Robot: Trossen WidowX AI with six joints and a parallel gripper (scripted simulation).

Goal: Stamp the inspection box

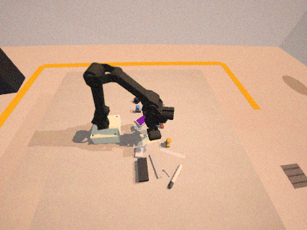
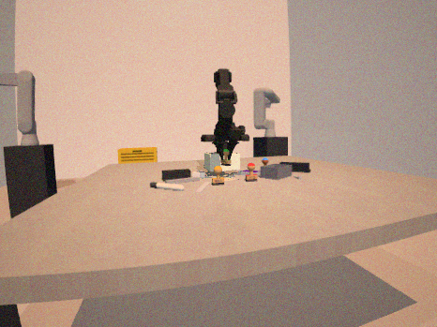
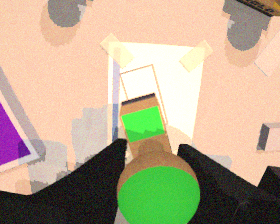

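The red-knobbed stamp lies 90 mm ahead of my gripper tip, 60 mm to the left of it and 50 mm below it. Also, from my gripper tip: green-knobbed stamp (right at my gripper tip); orange-knobbed stamp (90 mm ahead, 70 mm to the right, 50 mm below); inspection card (10 mm behind, 10 mm to the right, 80 mm below).
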